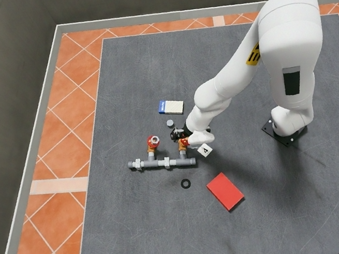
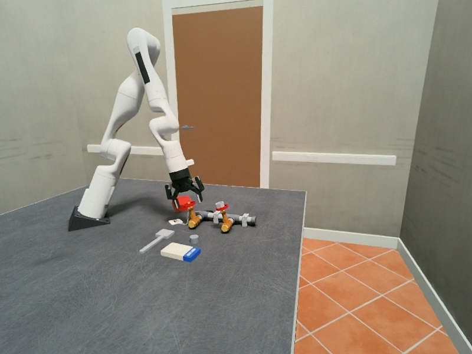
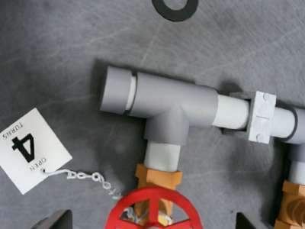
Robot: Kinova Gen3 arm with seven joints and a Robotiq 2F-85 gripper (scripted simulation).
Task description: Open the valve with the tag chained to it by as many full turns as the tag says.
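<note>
My gripper is now 7 cm past the white tag, 2 cm to the right of it and 9 cm above it. Round my hand: grey paddle 6 cm behind, 13 cm to the right, 9 cm below; then blue box 5 cm ahead, 21 cm to the right, 8 cm below; then red block 12 cm behind, 20 cm to the left, 8 cm below.
</note>
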